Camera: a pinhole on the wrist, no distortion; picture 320 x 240 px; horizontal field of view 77.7 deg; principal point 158.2 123.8 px. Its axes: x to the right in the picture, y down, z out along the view. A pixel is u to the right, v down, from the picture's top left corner.
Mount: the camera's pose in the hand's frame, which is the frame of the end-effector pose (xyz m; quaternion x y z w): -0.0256 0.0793 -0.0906 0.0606 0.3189 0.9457 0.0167
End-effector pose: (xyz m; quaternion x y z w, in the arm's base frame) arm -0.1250 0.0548 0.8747 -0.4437 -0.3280 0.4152 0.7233
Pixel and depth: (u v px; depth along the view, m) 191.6 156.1 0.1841
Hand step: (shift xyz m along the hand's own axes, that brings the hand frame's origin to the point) -0.0330 0.1683 0.0760
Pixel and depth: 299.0 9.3 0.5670
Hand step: -0.3556 0.7085 0.2009
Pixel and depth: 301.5 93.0 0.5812
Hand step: -0.3694 0.5299 0.3572
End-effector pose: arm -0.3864 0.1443 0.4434 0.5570 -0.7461 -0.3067 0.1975
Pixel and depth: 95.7 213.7 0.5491
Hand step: 0.2163 0.1994 0.4752
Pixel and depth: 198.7 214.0 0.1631
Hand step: -0.0376 0.1207 0.0864
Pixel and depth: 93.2 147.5 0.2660
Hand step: 0.0943 0.2078 0.1295
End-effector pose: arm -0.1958 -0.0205 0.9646 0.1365 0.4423 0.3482 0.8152
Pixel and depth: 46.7 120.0 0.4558
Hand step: 0.2853 0.3423 0.2373
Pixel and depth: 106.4 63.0 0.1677
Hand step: 0.0384 0.2179 0.0061
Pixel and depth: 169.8 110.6 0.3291
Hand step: -0.0036 0.2959 0.1579
